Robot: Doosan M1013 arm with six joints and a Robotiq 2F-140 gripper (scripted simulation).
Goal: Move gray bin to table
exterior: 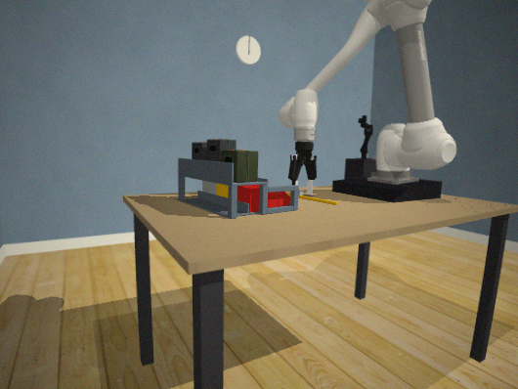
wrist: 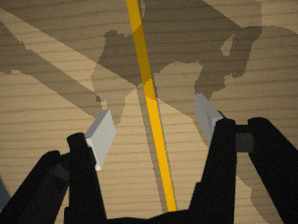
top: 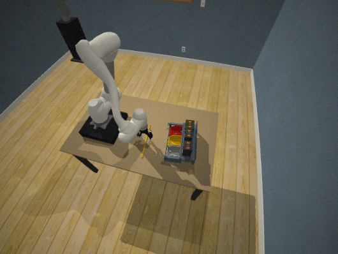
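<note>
The yellow strip is 30 mm below my hand. The rest, counted from my hand: yellow bin (300 mm ahead, 50 mm to the left); then gray open bin (320 mm ahead, 60 mm to the right); then red bin (280 mm ahead, 160 mm to the left).
</note>
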